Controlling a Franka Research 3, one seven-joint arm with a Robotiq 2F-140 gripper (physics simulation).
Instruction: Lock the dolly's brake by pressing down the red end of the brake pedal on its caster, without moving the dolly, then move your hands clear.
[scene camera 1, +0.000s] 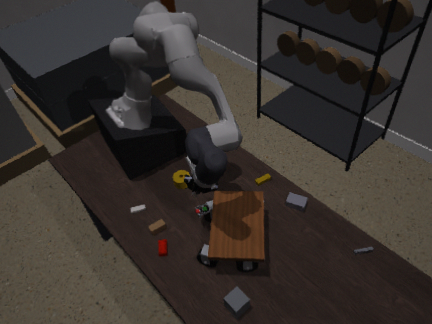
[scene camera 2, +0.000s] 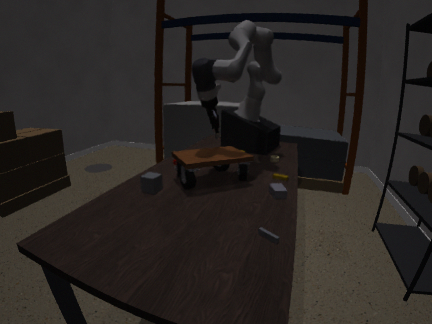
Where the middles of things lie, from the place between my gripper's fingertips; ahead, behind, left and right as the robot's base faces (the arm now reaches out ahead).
My hand is 20 cm short of the dolly (scene camera 1: 237, 217), 2 cm to the right of it and 10 cm above it.
